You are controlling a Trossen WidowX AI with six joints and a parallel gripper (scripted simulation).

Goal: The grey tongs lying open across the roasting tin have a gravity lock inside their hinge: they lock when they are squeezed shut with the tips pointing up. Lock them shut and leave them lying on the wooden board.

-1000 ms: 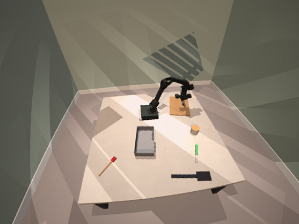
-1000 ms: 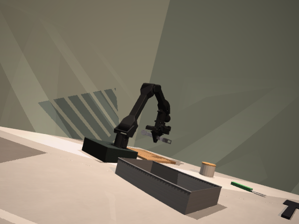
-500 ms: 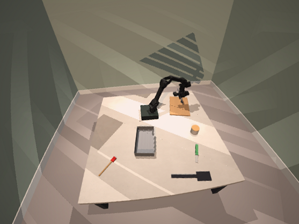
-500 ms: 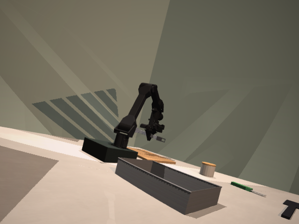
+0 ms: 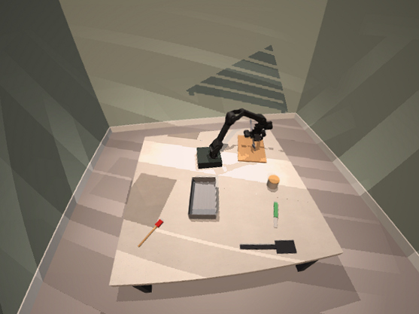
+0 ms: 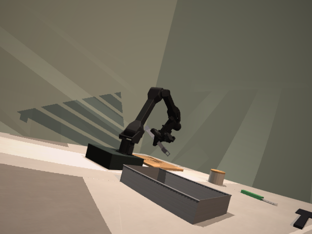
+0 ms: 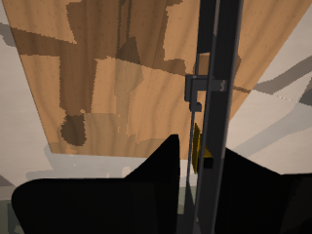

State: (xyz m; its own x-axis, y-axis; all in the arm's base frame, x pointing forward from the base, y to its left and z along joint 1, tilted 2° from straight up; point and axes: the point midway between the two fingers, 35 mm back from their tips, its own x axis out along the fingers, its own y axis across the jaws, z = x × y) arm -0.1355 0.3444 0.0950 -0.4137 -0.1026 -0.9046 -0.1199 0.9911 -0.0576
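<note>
Now: the wooden board 100 mm below my gripper tip, 10 mm to the left of it and 10 mm ahead of it. Also, from my gripper tip: green-handled tool: 690 mm ahead, 100 mm below, 20 mm to the left; cork-lidded jar: 430 mm ahead, 80 mm to the left, 80 mm below; grey roasting tin: 520 mm ahead, 440 mm to the right, 80 mm below.
</note>
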